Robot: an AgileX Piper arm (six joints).
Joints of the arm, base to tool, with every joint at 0 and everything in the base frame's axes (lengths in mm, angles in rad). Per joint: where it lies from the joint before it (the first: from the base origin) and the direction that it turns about. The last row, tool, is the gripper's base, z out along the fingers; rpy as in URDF.
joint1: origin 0.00 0.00 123.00 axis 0 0 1
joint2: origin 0.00 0.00 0.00 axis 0 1 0
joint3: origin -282.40 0.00 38.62 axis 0 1 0
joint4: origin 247.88 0.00 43.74 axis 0.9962 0 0.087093
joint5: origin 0.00 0.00 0.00 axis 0 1 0
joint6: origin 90.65 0.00 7.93 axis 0.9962 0 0.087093
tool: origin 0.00 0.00 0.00 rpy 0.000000 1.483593 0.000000
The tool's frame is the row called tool.
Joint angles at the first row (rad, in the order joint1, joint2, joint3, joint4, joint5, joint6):
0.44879 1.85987 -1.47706 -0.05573 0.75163 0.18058
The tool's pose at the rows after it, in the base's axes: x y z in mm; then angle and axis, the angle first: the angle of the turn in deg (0 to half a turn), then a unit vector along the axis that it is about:
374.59, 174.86, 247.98, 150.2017, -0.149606, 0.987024, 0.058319
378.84, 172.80, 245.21, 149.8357, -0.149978, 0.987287, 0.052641
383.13, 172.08, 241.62, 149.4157, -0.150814, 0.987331, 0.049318
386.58, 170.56, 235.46, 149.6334, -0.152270, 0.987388, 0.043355
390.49, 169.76, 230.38, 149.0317, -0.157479, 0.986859, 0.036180
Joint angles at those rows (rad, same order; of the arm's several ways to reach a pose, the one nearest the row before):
0.44561 1.87546 -1.48277 -0.06012 0.73487 0.17841
0.43852 1.88742 -1.48871 -0.07301 0.72593 0.17838
0.43372 1.90176 -1.49466 -0.08187 0.71231 0.17778
0.42836 1.91747 -1.49464 -0.09239 0.70341 0.17655
0.42524 1.93196 -1.49465 -0.11260 0.68277 0.17657

